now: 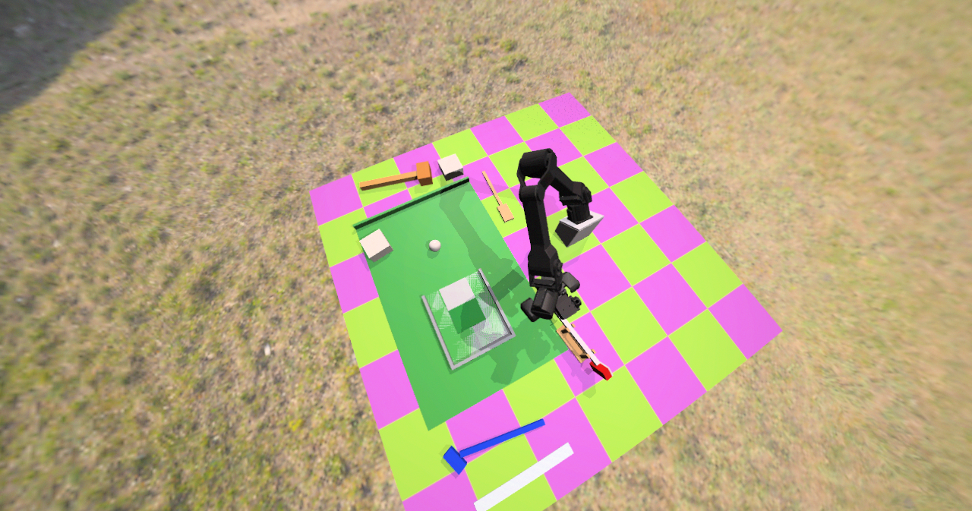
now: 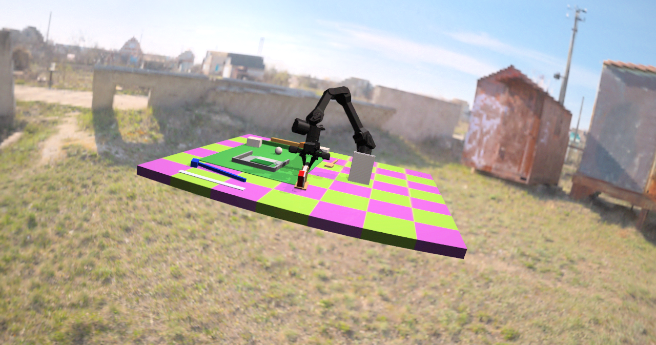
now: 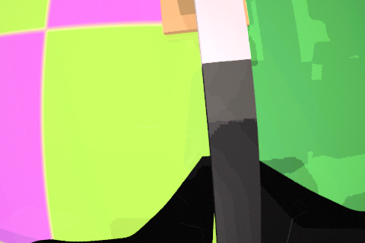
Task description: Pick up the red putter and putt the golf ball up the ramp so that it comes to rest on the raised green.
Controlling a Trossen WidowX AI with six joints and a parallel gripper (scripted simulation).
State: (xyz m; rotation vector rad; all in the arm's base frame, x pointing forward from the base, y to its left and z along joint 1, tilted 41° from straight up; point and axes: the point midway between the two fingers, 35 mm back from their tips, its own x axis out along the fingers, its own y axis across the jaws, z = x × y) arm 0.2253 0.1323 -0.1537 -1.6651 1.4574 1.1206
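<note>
Now: gripper tip 450 mm to the left of the tan paddle, 30 mm past it and 30 mm above it. From my gripper tip the other things lie so: wooden stand 130 mm to the left, 20 mm behind; then blue putter 320 mm ahead, 270 mm to the left, 20 mm below; then red putter 110 mm to the left, 30 mm above, 20 mm behind.
</note>
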